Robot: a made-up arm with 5 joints. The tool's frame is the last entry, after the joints. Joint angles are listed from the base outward. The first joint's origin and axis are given. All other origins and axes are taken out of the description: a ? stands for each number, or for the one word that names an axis. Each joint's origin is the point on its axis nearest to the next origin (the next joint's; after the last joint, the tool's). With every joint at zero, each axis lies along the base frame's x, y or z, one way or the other. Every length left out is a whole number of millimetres.
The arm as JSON. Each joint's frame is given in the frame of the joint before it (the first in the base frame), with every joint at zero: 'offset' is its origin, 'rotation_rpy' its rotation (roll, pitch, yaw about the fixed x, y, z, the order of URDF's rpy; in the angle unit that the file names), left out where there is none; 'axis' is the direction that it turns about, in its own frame. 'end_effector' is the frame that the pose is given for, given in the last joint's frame.
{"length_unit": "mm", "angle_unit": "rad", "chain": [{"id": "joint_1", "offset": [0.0, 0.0, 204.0], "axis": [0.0, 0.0, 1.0]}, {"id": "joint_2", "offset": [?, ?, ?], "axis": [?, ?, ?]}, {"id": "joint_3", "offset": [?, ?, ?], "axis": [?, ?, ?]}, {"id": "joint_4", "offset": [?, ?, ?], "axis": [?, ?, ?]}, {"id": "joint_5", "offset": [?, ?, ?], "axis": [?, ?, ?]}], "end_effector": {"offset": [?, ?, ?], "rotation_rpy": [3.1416, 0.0, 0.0]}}
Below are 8 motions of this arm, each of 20 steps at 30 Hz.
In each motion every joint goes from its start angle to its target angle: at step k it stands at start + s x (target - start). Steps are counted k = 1, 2, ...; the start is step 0. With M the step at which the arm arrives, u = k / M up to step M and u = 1 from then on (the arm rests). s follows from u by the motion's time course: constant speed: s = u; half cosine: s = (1 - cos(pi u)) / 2; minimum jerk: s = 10 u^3 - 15 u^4 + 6 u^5.
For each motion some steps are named. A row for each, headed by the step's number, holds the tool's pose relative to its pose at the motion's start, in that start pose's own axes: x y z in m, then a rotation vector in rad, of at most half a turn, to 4 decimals.
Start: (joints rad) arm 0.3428 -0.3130 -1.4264 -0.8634 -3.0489
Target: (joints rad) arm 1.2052 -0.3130 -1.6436 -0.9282 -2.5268
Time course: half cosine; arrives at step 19
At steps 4, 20:
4: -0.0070 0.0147 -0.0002 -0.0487 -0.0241 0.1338
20: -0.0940 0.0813 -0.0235 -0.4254 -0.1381 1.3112

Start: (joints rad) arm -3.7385 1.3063 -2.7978 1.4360 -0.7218
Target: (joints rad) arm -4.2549 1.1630 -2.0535 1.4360 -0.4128
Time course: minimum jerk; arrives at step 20
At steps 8, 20:
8: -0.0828 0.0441 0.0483 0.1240 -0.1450 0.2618
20: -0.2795 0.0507 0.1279 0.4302 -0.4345 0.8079

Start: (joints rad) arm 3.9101 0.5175 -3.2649 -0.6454 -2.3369
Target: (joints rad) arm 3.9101 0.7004 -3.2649 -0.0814 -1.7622
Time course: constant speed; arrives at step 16
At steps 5, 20:
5: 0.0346 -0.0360 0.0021 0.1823 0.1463 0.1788
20: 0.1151 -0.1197 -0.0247 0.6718 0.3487 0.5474

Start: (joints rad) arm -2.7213 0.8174 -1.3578 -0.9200 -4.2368
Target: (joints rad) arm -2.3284 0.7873 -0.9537 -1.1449 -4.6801
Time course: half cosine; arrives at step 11
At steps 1, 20:
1: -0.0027 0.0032 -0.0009 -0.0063 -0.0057 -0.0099
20: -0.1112 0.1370 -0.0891 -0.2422 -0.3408 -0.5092

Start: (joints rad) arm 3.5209 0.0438 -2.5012 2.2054 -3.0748
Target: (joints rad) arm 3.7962 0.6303 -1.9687 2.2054 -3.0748
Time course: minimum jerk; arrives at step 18
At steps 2, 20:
2: -0.0020 0.0010 0.0039 0.0001 0.0129 -0.0031
20: 0.0165 0.0989 0.3397 0.1618 1.1033 -0.2765

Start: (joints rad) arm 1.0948 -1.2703 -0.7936 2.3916 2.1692
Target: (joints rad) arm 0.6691 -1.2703 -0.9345 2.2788 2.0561
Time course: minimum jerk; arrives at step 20
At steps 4, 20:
4: 0.0003 -0.0004 -0.0024 0.0078 -0.0147 0.0169
20: 0.0119 -0.0037 -0.0413 0.1696 -0.2011 0.3058

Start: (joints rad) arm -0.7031 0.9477 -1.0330 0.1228 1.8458
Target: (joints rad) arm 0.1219 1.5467 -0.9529 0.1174 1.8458
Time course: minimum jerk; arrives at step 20
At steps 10, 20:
10: -0.0708 0.1464 0.1052 -0.2966 0.1717 -0.4057
20: -0.0266 0.2879 0.1716 -0.5272 0.4679 -0.7819

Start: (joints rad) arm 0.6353 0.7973 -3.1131 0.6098 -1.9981
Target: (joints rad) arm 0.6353 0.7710 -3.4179 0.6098 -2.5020
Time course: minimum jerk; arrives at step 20
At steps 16, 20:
16: -0.0319 0.0700 -0.0969 -0.2478 -0.1942 -0.4708
20: -0.0334 0.0734 -0.1036 -0.2603 -0.2102 -0.4992

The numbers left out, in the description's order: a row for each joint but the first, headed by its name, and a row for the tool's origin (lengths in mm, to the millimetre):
joint_2: xyz 0.0 0.0 0.0, axis 0.0 1.0 0.0
joint_3: xyz 43.0 0.0 230.0, axis 0.0 1.0 0.0
joint_4: xyz 50.0 0.0 -222.0, axis 0.0 1.0 0.0
joint_5: xyz 96.0 0.0 -122.0, axis 0.0 0.0 -1.0
tool: xyz 0.0 0.0 0.0

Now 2 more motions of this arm.
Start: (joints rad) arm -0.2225 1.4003 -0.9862 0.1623 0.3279
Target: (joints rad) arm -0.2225 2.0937 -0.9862 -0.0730 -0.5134
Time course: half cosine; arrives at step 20
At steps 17, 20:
17: -0.1623 0.0552 0.1838 0.0310 -0.4435 -0.7827
20: -0.1746 0.0594 0.1910 0.0437 -0.4697 -0.8262

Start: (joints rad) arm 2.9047 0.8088 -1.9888 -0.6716 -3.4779
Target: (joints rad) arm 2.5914 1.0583 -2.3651 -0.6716 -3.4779
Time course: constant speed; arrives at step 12
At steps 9, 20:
9: 0.0474 -0.1121 -0.0062 0.2413 -0.0159 -0.0758
20: 0.0616 -0.1492 -0.0168 0.3201 -0.0213 -0.1058

